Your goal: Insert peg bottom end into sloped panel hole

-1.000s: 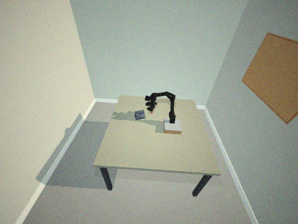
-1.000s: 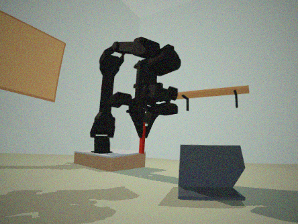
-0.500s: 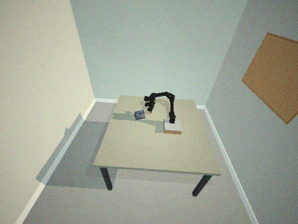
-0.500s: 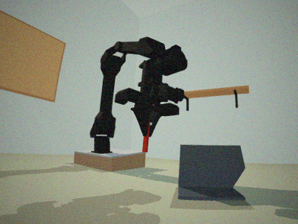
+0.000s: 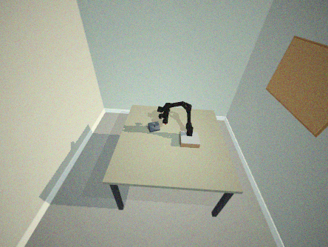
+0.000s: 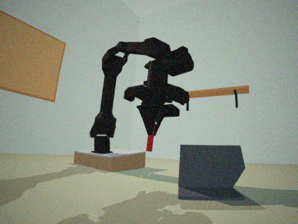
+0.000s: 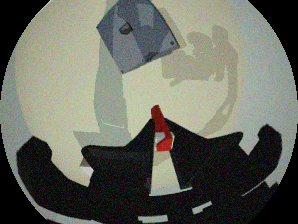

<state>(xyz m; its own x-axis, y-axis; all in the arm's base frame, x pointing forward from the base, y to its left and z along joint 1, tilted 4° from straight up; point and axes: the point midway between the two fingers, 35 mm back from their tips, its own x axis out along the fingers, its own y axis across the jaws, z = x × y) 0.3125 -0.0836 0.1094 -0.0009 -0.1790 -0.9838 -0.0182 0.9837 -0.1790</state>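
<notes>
My gripper tip is 140 mm short of the grey sloped panel, 30 mm to the right of it and 70 mm above it. Also, from my gripper tip: red peg: 20 mm above.
</notes>
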